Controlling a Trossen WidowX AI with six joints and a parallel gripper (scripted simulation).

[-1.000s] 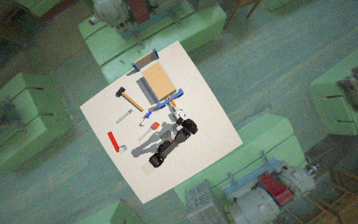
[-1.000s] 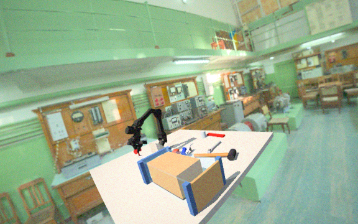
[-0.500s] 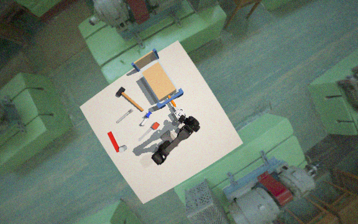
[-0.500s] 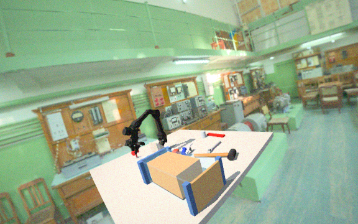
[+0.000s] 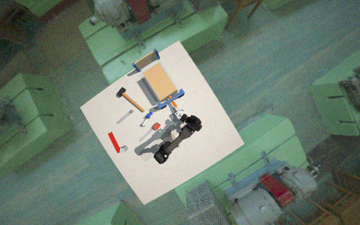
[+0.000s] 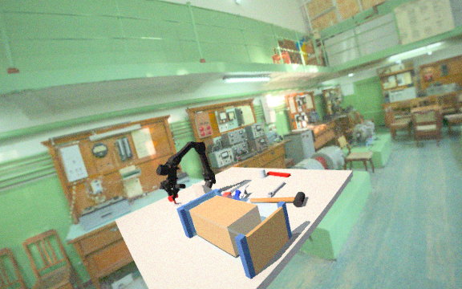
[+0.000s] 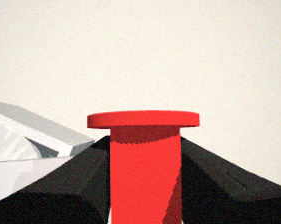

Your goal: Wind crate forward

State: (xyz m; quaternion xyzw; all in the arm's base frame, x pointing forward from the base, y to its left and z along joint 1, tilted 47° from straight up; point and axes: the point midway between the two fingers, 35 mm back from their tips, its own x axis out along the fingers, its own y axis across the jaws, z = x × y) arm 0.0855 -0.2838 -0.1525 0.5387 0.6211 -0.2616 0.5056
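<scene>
Now: gripper tip 24 cm short of the blue steel frame, 5 cm to the right of it and 3 cm above it. From my gripper tip the other things lie so: blue knob (26 cm ahead, 32 cm to the left, 9 cm below); red knob (1 cm behind, 2 cm to the left); winch (7 cm ahead, 5 cm to the left, 10 cm below).
</scene>
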